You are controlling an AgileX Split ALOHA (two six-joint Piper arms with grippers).
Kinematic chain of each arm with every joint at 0, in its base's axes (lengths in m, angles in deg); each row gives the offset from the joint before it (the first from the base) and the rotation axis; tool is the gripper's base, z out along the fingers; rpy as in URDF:
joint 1: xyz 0 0 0.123 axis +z
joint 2: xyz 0 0 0 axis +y
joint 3: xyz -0.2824 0 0.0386 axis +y
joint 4: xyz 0.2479 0 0.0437 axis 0.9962 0 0.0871
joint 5: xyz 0 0 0 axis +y
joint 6: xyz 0.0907 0 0.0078 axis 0.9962 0 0.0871
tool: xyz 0 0 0 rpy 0 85 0
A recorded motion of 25 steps. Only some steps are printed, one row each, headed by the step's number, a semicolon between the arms.
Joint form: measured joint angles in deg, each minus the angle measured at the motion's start. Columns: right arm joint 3, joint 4, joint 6, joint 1, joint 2, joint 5; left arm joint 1, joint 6, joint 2, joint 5, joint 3, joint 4.
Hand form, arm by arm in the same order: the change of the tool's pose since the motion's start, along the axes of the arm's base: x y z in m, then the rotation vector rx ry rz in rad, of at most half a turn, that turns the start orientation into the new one. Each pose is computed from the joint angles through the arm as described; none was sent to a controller.
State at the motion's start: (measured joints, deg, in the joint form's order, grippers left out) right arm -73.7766 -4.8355 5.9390 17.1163 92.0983 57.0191; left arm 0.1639 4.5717 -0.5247 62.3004 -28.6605 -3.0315
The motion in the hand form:
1: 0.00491 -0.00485 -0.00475 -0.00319 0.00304 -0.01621; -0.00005 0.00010 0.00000 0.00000 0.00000 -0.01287
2: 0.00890 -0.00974 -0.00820 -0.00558 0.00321 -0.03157; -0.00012 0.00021 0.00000 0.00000 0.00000 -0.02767
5: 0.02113 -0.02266 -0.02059 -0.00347 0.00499 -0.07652; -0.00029 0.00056 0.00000 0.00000 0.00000 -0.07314
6: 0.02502 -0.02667 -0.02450 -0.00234 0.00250 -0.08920; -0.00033 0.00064 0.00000 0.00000 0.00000 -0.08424
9: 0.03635 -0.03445 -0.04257 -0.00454 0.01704 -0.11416; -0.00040 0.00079 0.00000 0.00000 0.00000 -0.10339
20: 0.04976 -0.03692 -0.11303 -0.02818 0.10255 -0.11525; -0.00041 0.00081 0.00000 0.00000 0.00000 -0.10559
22: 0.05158 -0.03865 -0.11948 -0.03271 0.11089 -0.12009; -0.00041 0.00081 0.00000 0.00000 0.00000 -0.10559
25: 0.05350 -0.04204 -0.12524 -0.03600 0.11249 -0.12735; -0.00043 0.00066 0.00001 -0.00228 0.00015 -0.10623
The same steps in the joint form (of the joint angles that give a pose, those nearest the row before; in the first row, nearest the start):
1: 0.00 -0.14 -0.01 -1.03 0.89 -0.67; -0.74 0.00 0.00 0.00 0.00 0.00
2: 0.00 -0.29 -0.01 -1.99 1.54 -1.28; -1.59 0.00 0.00 0.00 0.00 0.00
5: 0.00 -0.24 0.10 -4.65 3.83 -3.51; -4.19 0.00 0.00 0.00 0.00 0.00
6: 0.00 -0.24 0.10 -5.45 4.55 -4.39; -4.83 0.00 0.00 0.00 0.00 0.00
9: 0.12 -0.24 0.10 -7.07 7.59 -6.73; -5.92 0.00 0.00 0.00 0.00 0.00
20: 3.75 -0.97 0.42 -7.81 16.64 -14.34; -6.05 0.00 0.00 0.00 0.00 0.00
22: 3.75 -1.26 0.64 -8.08 17.67 -14.84; -6.05 0.00 0.00 0.00 0.00 0.00
25: 3.87 -1.60 0.80 -8.60 18.54 -15.68; -6.05 -0.05 0.00 0.00 0.00 -0.11

